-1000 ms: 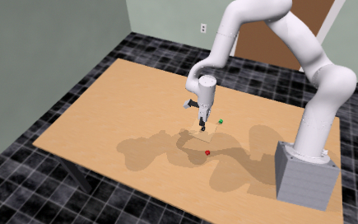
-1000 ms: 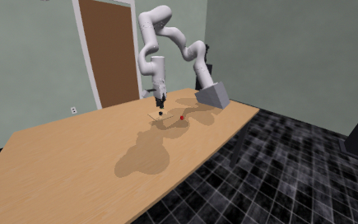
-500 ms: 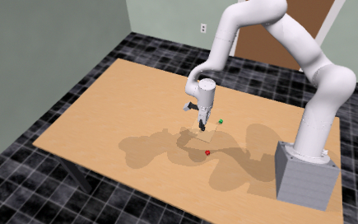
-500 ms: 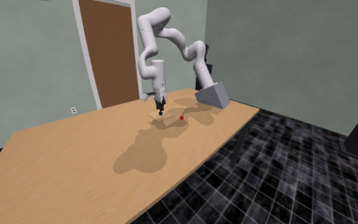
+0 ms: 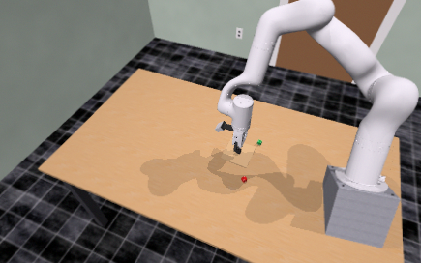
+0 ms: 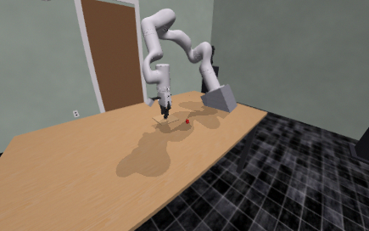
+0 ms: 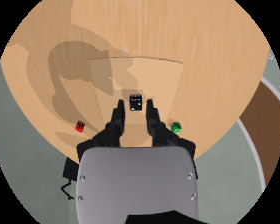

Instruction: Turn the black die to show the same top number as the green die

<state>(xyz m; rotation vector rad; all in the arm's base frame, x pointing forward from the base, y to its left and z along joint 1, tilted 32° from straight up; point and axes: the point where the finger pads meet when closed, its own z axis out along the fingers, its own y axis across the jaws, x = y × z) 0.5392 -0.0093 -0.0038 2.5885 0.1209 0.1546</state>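
Now: the black die 40 mm below my hand and 10 mm behind it. Also, from my hand: green die 100 mm to the right, 80 mm behind, 40 mm below; then red die 140 mm to the left, 90 mm behind, 40 mm below; then tan mat 50 mm below.
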